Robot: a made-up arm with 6 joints.
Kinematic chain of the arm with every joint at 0, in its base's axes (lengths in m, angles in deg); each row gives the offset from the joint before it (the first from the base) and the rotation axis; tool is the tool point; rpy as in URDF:
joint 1: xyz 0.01 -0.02 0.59 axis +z
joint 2: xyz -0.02 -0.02 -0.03 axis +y
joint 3: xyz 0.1 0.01 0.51 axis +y
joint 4: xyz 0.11 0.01 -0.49 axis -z
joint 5: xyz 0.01 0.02 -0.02 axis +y
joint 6: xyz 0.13 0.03 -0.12 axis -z
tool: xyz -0.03 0 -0.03 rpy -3.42 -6.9 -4.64
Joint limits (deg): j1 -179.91..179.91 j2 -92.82..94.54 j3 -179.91..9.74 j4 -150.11..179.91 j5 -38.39..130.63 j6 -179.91..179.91
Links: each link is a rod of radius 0.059 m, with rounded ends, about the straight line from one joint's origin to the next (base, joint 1, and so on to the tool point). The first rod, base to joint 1, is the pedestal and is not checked.
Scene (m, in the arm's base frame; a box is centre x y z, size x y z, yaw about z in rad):
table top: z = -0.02
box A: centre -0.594 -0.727 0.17 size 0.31 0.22 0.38 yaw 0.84
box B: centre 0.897 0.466 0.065 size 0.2 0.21 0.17 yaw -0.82
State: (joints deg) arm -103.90 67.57 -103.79 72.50 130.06 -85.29
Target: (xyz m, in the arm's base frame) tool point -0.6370 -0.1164 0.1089
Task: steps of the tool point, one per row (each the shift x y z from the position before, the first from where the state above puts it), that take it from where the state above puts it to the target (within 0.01 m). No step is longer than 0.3 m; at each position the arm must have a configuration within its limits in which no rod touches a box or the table.
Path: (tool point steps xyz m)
1: -0.2281 -0.0514 0.1394
2: -0.2259 0.0407 0.1605
3: -0.1852 0.1244 0.1697
4: -0.1141 0.1827 0.1662
5: -0.0835 0.0585 -0.1993
6: -0.0264 0.0927 -0.1978
7: 0.0328 0.1111 -0.1783
8: 0.0851 0.1130 -0.1440
9: 0.1237 0.1017 -0.1005

